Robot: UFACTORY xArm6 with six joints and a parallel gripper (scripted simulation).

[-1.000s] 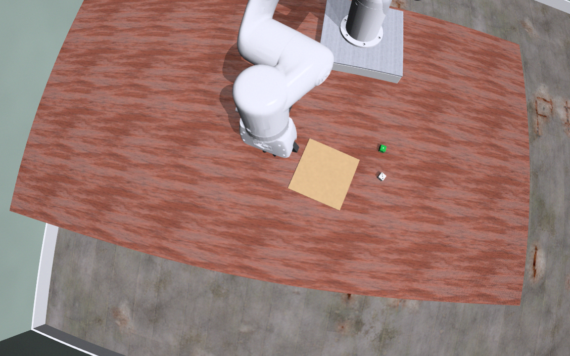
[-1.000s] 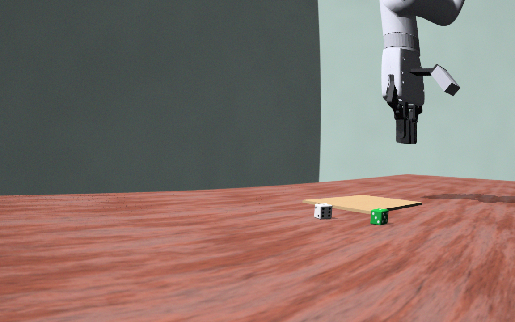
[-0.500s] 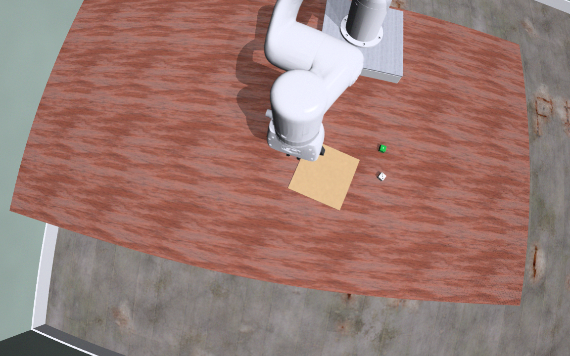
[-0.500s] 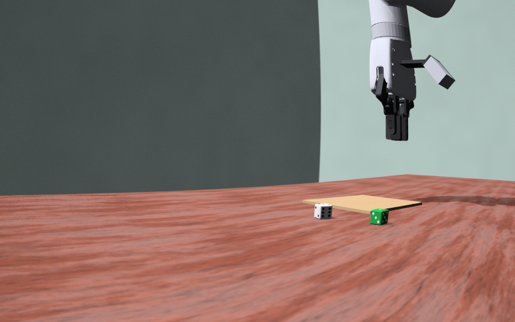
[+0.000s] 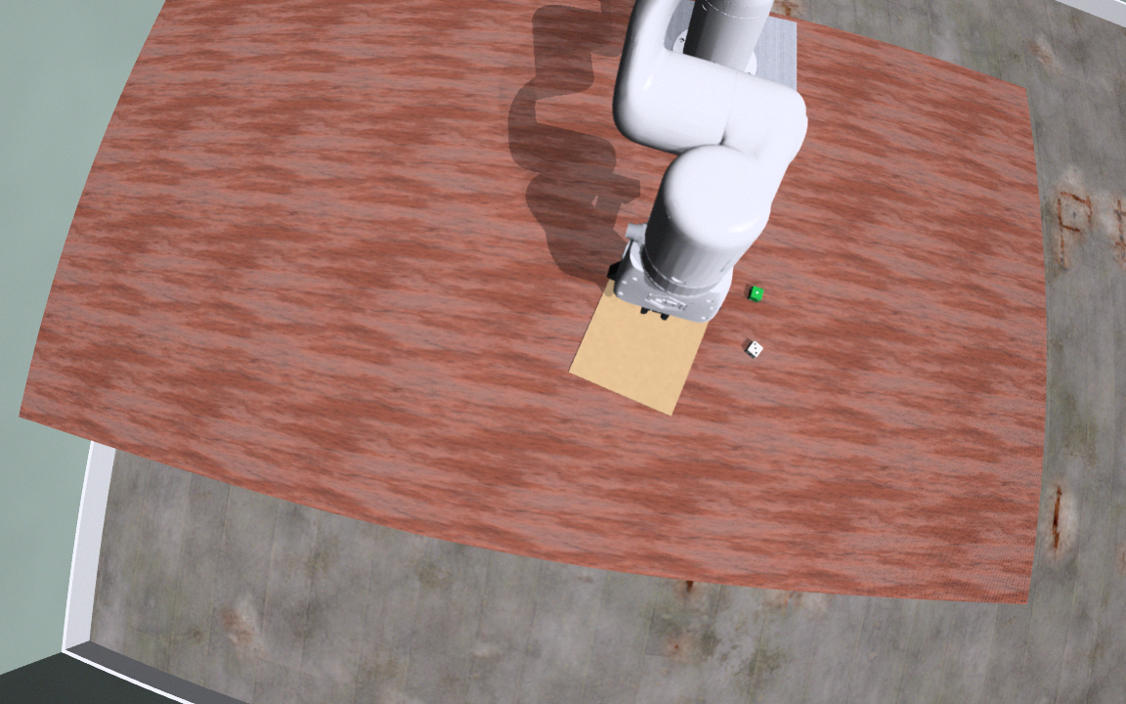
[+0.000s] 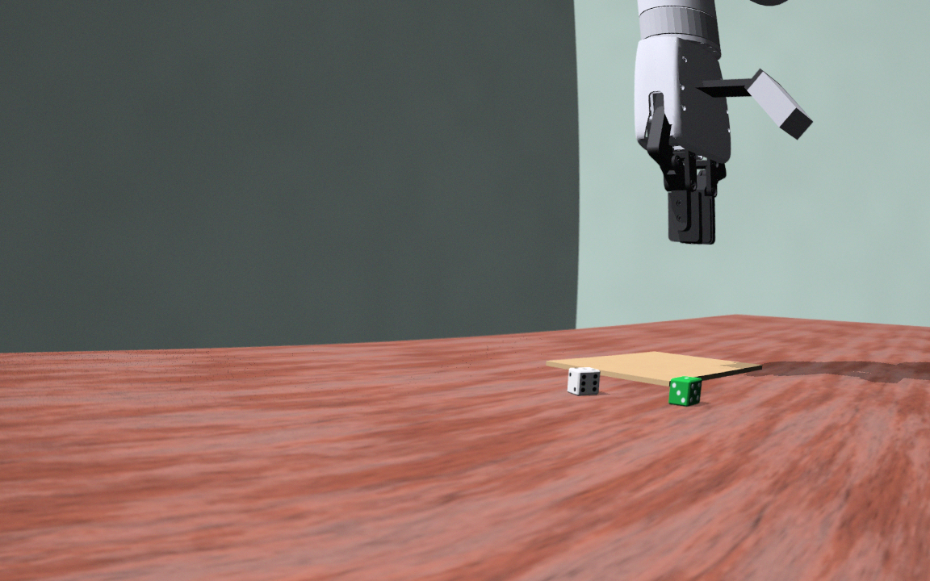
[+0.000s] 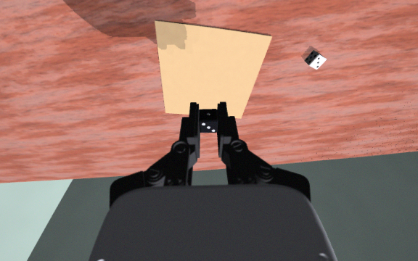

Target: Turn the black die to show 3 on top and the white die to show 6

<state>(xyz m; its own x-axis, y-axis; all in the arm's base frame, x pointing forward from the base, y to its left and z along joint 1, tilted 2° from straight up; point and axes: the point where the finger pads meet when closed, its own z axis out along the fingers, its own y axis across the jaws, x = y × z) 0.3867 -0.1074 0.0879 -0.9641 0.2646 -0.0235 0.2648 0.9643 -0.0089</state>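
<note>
Right now the tan mat is 30 mm ahead of my hand and 120 mm below it. Also, from my hand: green die 40 mm behind, 150 mm to the left, 120 mm below; then white die 30 mm ahead, 140 mm to the left, 120 mm below; then black die 10 mm below.
</note>
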